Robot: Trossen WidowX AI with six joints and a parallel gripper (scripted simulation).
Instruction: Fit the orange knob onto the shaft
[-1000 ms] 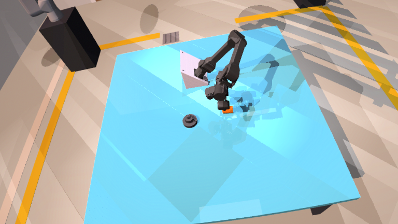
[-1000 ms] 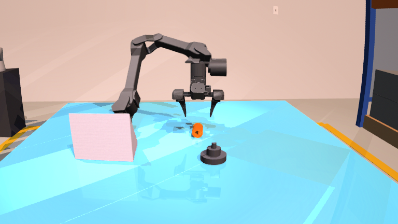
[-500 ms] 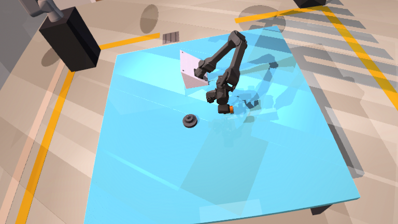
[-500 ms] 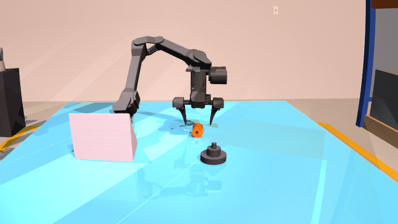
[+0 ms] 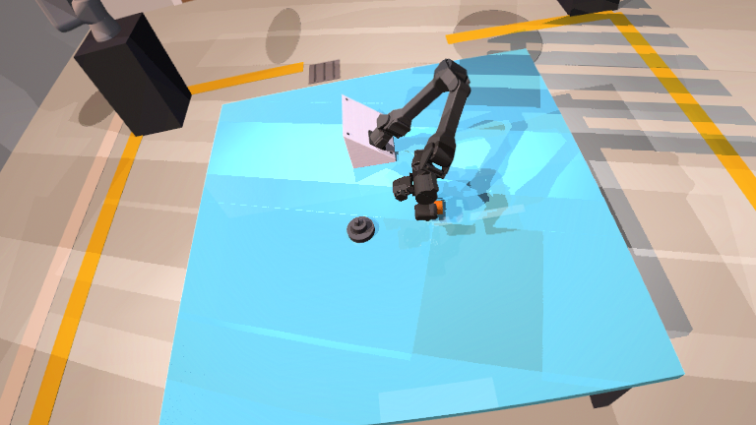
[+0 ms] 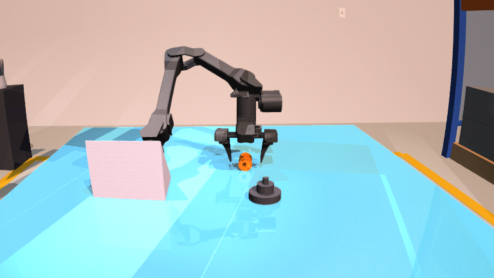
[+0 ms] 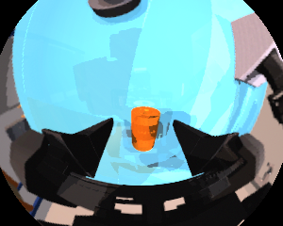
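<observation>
Now: gripper tip 2 cm to the right of the orange knob. Round my gripper tip: dark round pedestal: 21 cm to the right, 3 cm ahead, 1 cm above.
</observation>
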